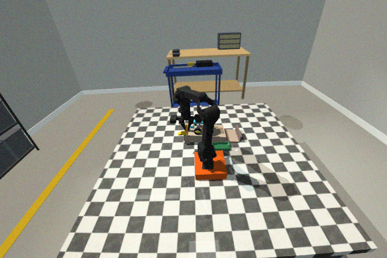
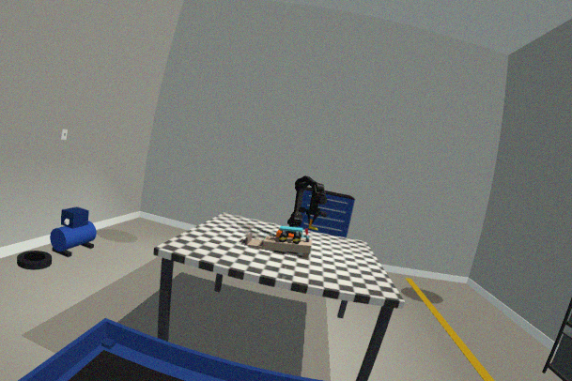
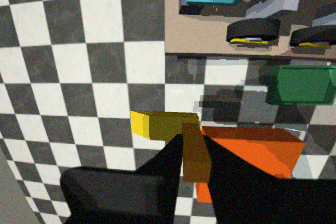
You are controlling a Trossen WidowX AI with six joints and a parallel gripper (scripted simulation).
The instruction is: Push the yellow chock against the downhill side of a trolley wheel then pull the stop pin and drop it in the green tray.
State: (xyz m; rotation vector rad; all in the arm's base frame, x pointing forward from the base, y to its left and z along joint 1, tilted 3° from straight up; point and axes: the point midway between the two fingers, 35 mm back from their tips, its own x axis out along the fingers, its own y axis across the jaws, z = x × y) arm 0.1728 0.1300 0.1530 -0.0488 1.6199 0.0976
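The red-headed stop pin is 130 mm ahead of my gripper tip and 50 mm below it. Also, from my gripper tip: yellow chock: 20 mm to the left, 10 mm below; then tan ramp: 160 mm ahead, 100 mm to the right, 130 mm below; then cyan trolley: 160 mm ahead, 90 mm to the right, 60 mm below.
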